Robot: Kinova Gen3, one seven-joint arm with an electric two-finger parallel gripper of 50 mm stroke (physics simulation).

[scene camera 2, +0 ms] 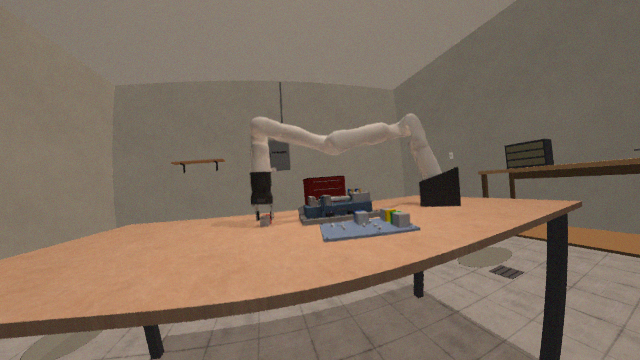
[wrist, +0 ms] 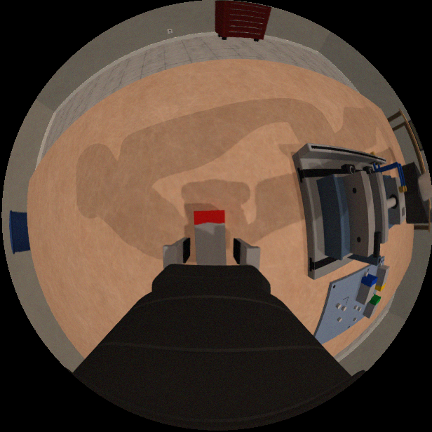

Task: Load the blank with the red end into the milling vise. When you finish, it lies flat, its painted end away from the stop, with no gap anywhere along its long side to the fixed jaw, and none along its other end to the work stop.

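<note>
The grey blank with the red end [scene camera 2: 265,221] [wrist: 210,242] lies on the table. In the wrist view its red end points up the picture, and its near end is hidden by the gripper body. My gripper [scene camera 2: 264,215] [wrist: 211,246] is open, one finger on each side of the blank, with a gap on both sides in the wrist view. The milling vise [scene camera 2: 336,209] [wrist: 336,215] stands to the right of the gripper, with blue and grey jaws on a grey base. I cannot tell the work stop clearly.
A blue fixture board [scene camera 2: 350,231] [wrist: 332,310] lies beside the vise, with small pegs and blanks with blue, yellow and green ends on it. A red tool cabinet [scene camera 2: 324,187] [wrist: 242,20] stands beyond the table. A blue bin [wrist: 20,231] is at the far left of the wrist view.
</note>
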